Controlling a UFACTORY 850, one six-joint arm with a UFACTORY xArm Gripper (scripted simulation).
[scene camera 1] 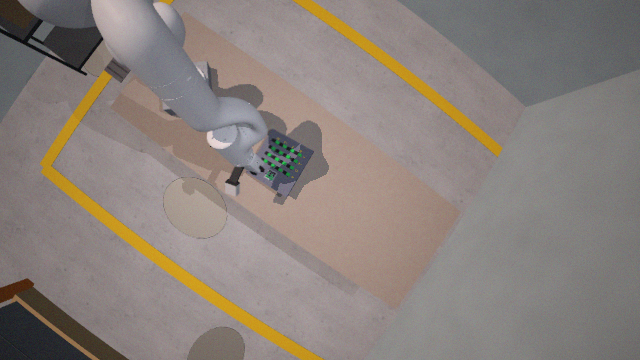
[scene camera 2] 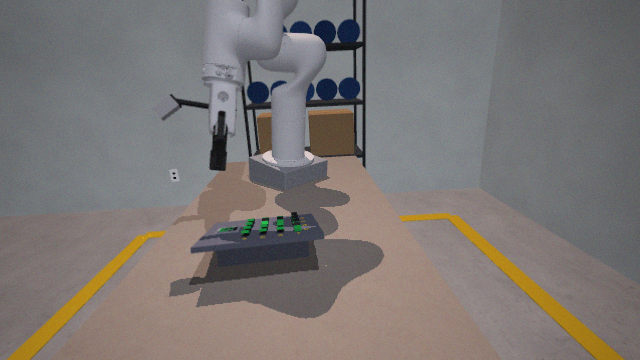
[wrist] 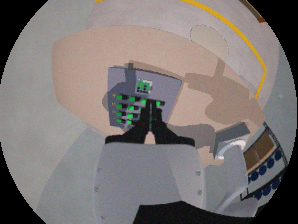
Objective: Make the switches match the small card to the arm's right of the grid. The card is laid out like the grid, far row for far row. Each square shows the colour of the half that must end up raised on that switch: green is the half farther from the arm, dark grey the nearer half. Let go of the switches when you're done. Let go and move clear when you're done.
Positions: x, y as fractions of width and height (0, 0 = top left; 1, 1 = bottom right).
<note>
In view: the gripper (scene camera 2: 0.34, 0.47).
The gripper also shows in the wrist view (wrist: 0.51, 0.48).
</note>
